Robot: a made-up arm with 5 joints.
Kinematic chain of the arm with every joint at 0, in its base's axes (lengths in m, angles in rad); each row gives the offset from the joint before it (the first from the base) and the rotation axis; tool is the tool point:
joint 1: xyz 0 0 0.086 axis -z
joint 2: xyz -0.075 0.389 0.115 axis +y
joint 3: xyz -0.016 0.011 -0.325 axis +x
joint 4: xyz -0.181 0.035 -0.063 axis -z
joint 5: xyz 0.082 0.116 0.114 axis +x
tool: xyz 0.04 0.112 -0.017
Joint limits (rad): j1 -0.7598..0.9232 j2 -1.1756..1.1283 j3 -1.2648..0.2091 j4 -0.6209..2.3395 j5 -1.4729..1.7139
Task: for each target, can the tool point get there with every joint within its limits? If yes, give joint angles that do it. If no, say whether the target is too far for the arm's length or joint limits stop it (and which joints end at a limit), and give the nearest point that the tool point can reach.
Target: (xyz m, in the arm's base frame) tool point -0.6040 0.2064 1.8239
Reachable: no: too far | nearest point -0.6624 0.2561 0.3329 | short by 1.493 m
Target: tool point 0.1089 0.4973 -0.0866
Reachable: yes | joints -0.1209 -0.5483 -0.9734 0.8894 0.0541
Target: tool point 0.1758 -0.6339 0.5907
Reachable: no: joint limits stop it (at a limit: joint 1, joint 2, joint 3) | nearest point 0.3375 -0.0125 0.0815 | short by 0.820 m
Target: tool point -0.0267 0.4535 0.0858
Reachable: yes | joints -0.2546 -0.8400 -0.7152 1.3884 0.8666
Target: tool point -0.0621 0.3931 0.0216
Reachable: yes | joints 0.2598 0.4486 -1.1163 1.7689 -0.0993
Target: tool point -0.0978 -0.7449 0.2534
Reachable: no: joint limits stop it (at a limit: joint 1, joint 2, joint 3, joint 4) | nearest point -0.4214 -0.1506 0.1722 | short by 0.681 m
